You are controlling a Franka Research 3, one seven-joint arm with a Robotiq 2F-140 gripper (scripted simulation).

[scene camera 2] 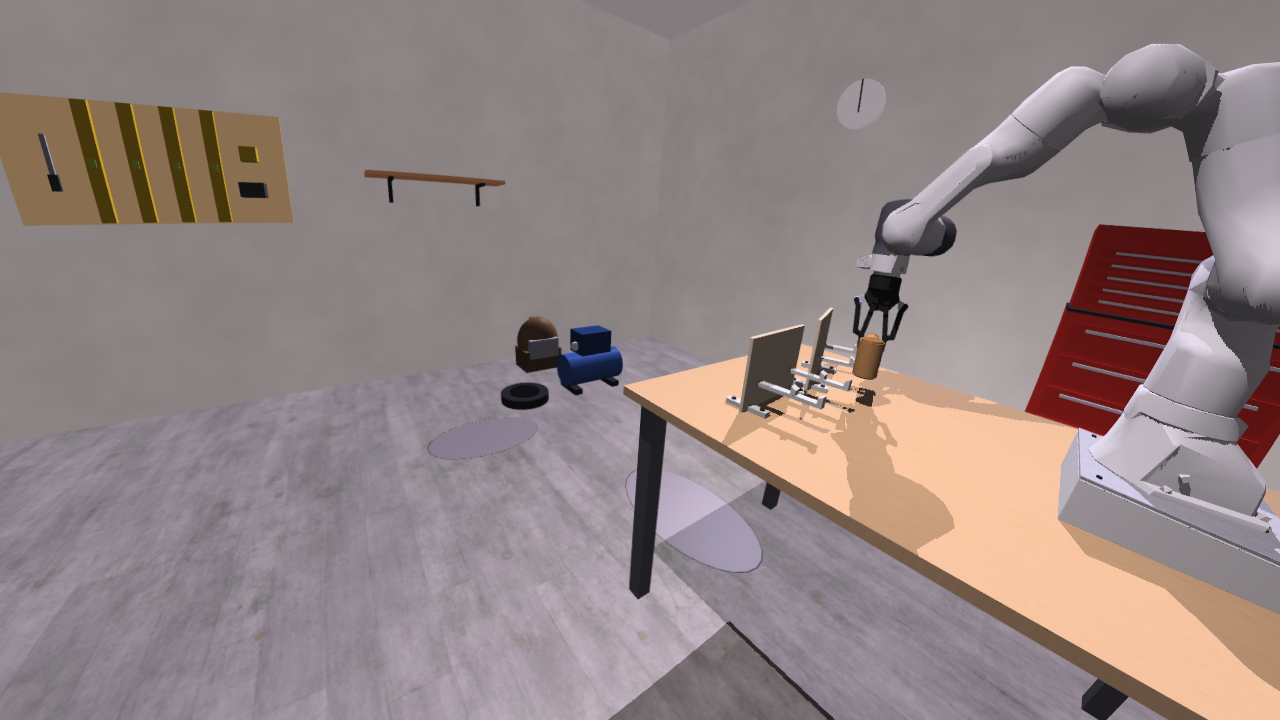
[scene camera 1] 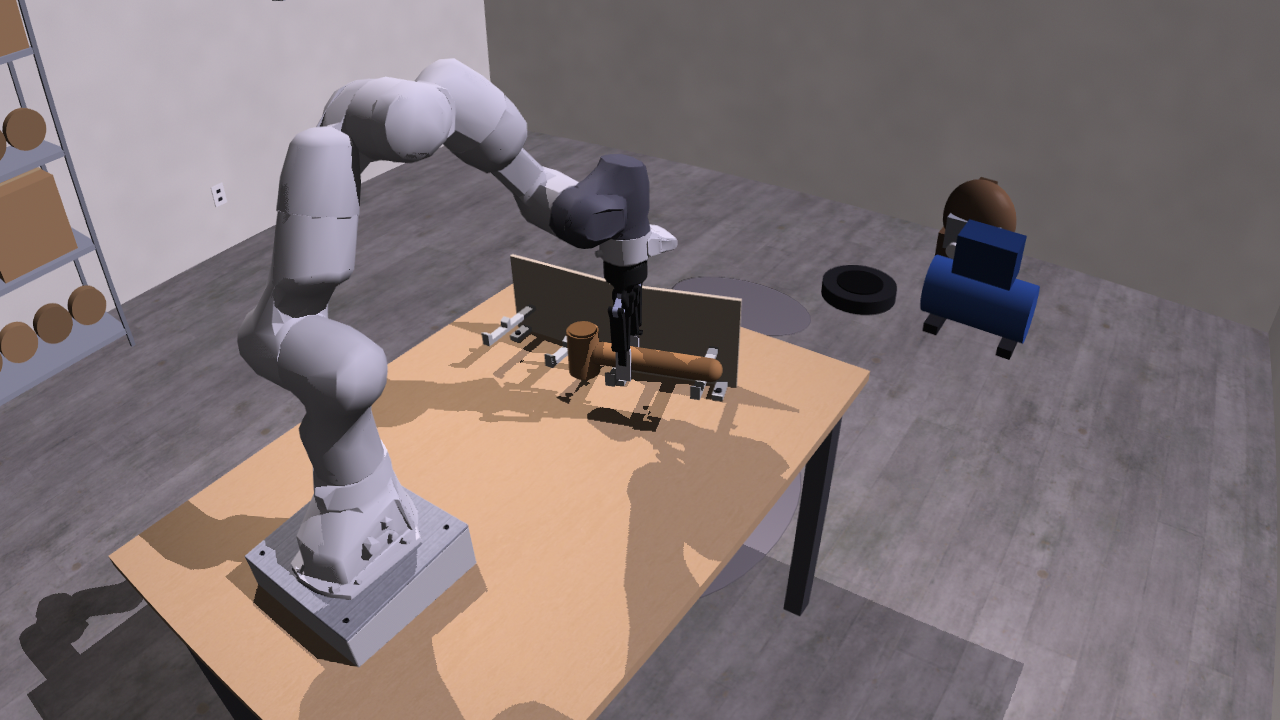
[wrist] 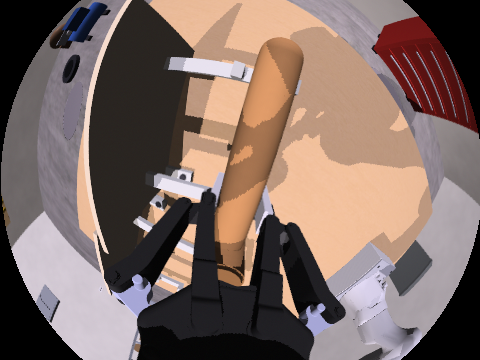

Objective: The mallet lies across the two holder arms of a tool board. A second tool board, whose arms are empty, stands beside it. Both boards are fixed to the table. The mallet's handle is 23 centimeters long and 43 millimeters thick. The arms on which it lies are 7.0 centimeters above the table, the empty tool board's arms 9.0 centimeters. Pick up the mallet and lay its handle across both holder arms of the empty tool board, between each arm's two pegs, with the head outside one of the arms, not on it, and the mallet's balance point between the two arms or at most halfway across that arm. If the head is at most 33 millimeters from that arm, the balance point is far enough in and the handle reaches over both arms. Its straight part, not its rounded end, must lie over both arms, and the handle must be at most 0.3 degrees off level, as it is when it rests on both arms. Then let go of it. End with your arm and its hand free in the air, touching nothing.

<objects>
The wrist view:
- my gripper: 239, 187
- brown mallet: 270, 94
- tool board: 134, 94
</objects>
